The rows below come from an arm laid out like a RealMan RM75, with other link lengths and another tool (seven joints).
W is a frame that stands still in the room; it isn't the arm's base.
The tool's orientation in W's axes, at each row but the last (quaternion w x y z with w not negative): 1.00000 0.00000 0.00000 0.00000; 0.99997 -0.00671 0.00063 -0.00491; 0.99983 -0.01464 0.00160 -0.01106; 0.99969 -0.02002 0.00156 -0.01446; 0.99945 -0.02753 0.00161 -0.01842; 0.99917 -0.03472 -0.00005 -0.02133; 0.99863 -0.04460 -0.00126 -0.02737
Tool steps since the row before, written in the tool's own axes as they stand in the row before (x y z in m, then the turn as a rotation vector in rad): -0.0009 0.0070 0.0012 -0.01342 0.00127 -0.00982; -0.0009 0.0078 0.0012 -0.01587 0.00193 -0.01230; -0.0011 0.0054 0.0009 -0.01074 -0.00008 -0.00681; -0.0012 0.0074 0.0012 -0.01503 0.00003 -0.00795; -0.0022 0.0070 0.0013 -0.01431 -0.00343 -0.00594; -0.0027 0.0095 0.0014 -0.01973 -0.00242 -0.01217; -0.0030 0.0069 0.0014 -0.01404 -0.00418 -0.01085
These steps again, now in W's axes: -0.0009 0.0070 0.0012 -0.01342 0.00127 -0.00982; -0.0008 0.0078 0.0011 -0.01587 0.00192 -0.01231; -0.0010 0.0054 0.0007 -0.01076 -0.00004 -0.00677; -0.0010 0.0075 0.0009 -0.01505 0.00015 -0.00791; -0.0019 0.0071 0.0009 -0.01445 -0.00322 -0.00571; -0.0023 0.0097 0.0007 -0.01983 -0.00242 -0.01200; -0.0026 0.0072 0.0008 -0.01425 -0.00436 -0.01050
